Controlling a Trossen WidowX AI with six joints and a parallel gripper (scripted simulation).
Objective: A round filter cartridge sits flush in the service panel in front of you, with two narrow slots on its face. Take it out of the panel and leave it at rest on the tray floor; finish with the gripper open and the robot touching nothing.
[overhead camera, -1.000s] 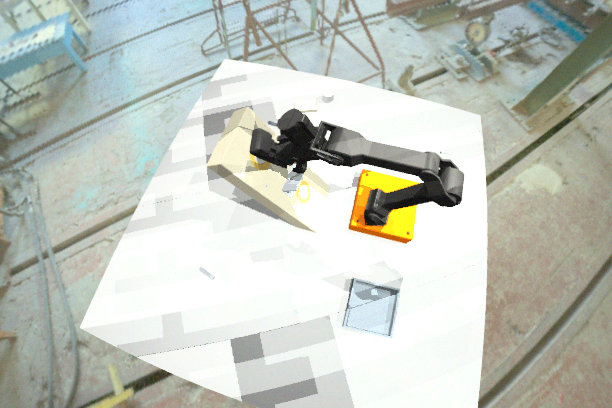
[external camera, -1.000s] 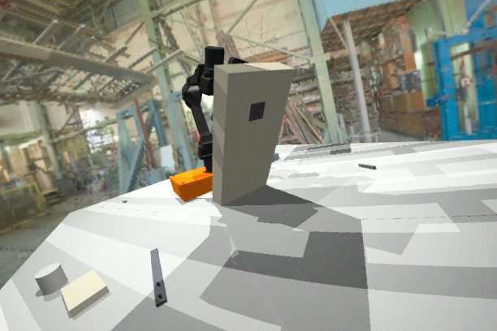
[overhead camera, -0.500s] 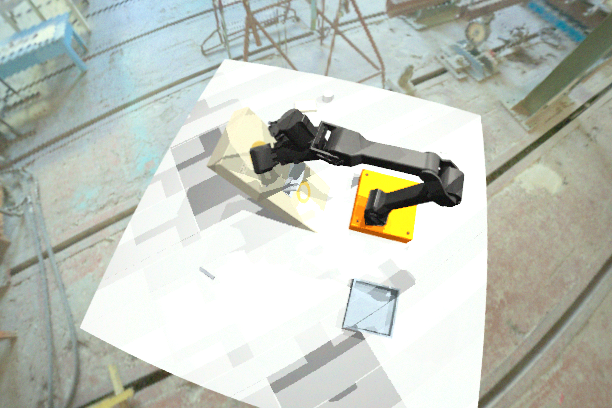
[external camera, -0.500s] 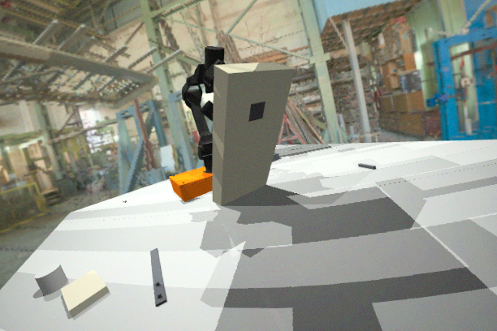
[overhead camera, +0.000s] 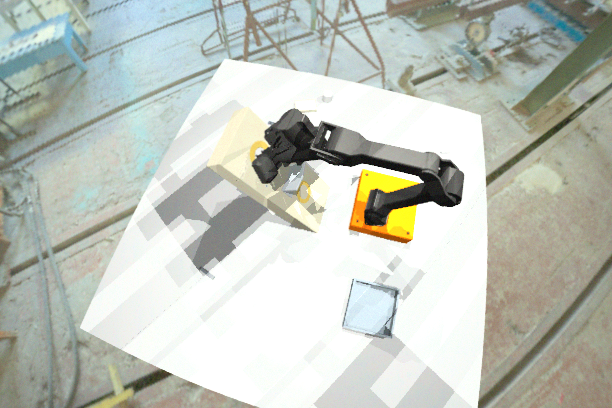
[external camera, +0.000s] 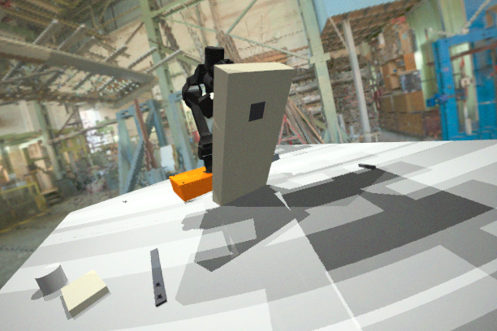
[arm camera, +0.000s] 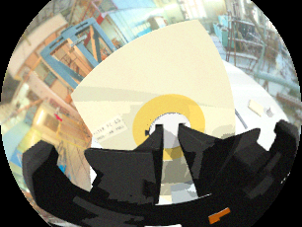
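My gripper tip is 10 mm short of the round filter cartridge and 10 mm above it. Round my gripper tip: cream block (80 mm behind, 430 mm to the right, 270 mm below); then grey bar (160 mm ahead, 310 mm to the left, 270 mm below); then small cylinder (170 mm behind, 490 mm to the right, 250 mm below).
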